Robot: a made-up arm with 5 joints. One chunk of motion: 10 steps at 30 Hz.
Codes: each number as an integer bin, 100 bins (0 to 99) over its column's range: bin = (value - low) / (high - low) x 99, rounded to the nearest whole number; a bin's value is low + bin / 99 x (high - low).
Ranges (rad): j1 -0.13..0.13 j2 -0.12..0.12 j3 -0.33..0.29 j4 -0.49..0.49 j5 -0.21..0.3
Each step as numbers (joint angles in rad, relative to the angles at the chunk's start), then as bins.
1 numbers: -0.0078 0.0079 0.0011 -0.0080 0.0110
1 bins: 47 53 53 49 43
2 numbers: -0.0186 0.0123 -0.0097 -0.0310 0.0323
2 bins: 42 55 51 46 47
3 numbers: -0.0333 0.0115 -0.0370 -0.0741 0.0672
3 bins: 37 54 47 42 54
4 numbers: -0.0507 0.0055 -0.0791 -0.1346 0.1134
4 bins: 30 52 40 36 63
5 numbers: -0.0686 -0.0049 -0.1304 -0.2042 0.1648
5 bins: 23 47 32 29 73
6 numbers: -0.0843 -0.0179 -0.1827 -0.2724 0.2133
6 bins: 17 42 24 22 82
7 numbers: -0.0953 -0.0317 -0.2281 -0.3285 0.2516
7 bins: 13 36 16 16 90
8 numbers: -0.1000 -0.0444 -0.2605 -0.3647 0.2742
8 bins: 11 31 11 13 94
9 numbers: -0.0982 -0.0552 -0.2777 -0.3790 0.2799
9 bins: 12 27 8 11 95
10 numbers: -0.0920 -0.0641 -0.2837 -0.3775 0.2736
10 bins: 14 23 7 11 94
